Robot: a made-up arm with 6 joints.
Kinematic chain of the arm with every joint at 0, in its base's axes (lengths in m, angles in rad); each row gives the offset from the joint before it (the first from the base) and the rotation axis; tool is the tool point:
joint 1: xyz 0 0 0.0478 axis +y
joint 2: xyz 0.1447 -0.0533 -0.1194 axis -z
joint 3: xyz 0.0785 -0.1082 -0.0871 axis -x
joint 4: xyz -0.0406 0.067 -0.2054 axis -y
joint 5: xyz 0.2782 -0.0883 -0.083 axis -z
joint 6: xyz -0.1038 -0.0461 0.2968 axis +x
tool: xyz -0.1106 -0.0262 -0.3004
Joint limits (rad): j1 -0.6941..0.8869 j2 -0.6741..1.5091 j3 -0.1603..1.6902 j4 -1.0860..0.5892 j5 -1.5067..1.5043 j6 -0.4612..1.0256
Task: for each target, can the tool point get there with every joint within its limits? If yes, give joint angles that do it. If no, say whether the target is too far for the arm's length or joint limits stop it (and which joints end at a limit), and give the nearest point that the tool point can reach.
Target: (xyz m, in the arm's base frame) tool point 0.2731 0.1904 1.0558
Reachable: no: joint limits stop it (at a limit: joint 1, joint 2, joint 3, joint 6) | nearest point 0.4602 -0.0051 0.5649 | short by 0.561 m
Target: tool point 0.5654 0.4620 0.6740
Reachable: no: joint limits stop it (at a limit: joint 1, joint 2, joint 3, joint 5, joint 6) | nearest point 0.4446 0.1345 0.4809 | short by 0.399 m
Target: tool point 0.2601 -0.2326 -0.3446
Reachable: yes | joints -0.4657 0.9960 0.7793 -0.1931 0.0269 0.8115
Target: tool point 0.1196 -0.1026 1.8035
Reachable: no: too far | nearest point 0.4969 -0.2292 0.6328 | short by 1.236 m
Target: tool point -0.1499 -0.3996 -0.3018
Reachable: yes | joints 0.4084 0.6451 1.1928 -0.1468 0.7395 -0.0100
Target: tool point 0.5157 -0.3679 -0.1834
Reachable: yes | joints -0.4864 0.0835 1.4693 0.0920 0.6391 0.7506
